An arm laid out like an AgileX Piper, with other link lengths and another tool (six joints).
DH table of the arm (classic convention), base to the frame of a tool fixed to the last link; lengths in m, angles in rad. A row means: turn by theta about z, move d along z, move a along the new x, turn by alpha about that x. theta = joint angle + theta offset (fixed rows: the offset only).
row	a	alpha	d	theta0
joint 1	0	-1.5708	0.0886	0
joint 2	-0.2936	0	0	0.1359
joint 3	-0.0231	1.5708	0	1.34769
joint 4	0	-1.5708	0.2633	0
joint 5	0	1.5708	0	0
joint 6	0.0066	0.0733	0.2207	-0.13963
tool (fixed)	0	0	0.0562	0
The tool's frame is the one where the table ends.
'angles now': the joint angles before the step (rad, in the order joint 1, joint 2, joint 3, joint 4, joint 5, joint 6). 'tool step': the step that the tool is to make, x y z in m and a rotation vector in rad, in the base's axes. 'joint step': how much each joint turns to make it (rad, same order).
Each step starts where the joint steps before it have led.
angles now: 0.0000 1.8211 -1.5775 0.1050 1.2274 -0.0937
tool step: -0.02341 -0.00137 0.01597 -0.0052 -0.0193 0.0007
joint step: 0.0000 -0.1044 0.0851 -0.0053 0.0000 0.0001
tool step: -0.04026 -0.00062 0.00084 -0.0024 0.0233 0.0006
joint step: 0.0000 -0.1173 0.1386 -0.0025 0.0021 0.0000
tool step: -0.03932 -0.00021 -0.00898 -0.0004 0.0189 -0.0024
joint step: 0.0000 -0.1135 0.1582 0.0001 -0.0259 -0.0001
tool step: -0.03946 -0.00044 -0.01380 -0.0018 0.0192 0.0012
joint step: 0.0000 -0.1103 0.1596 -0.0006 -0.0299 -0.0039
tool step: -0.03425 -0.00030 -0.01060 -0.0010 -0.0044 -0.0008
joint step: 0.0000 -0.1176 0.1433 0.0001 -0.0300 -0.0020
